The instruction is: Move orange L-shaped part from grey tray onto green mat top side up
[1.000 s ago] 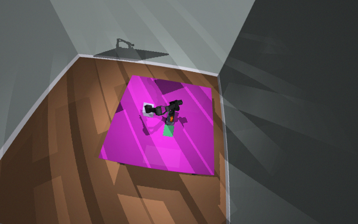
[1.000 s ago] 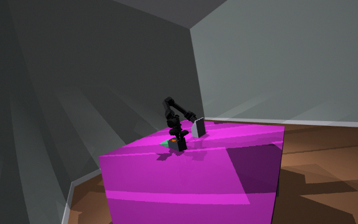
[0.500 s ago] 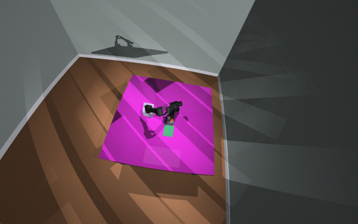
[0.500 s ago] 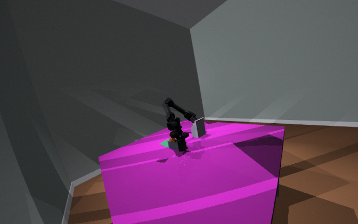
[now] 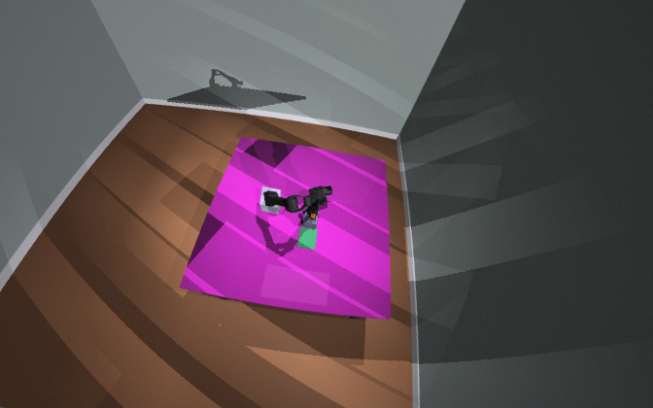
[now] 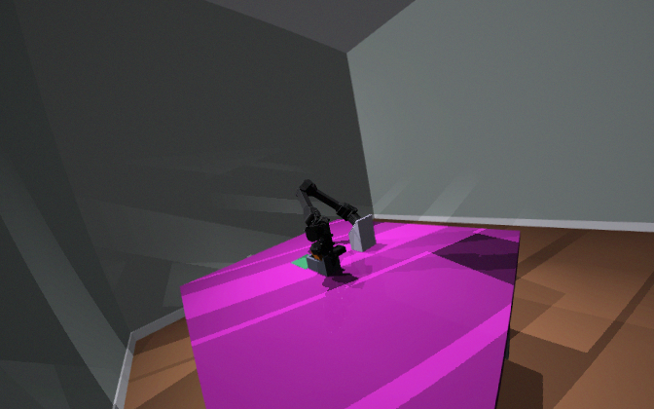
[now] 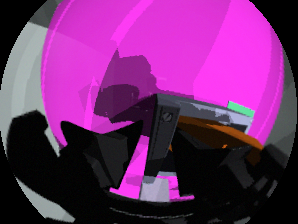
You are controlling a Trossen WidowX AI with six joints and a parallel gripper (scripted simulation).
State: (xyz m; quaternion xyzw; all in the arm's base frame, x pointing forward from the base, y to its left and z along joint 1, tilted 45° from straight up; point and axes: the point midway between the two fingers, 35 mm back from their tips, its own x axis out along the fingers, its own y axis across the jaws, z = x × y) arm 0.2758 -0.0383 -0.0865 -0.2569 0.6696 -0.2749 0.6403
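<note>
The orange L-shaped part lies 6 cm to the right of my gripper tip, 1 cm behind it and 1 cm above it. The rest, counted from my gripper tip: green mat 22 cm to the right, 5 cm below, 1 cm behind.
</note>
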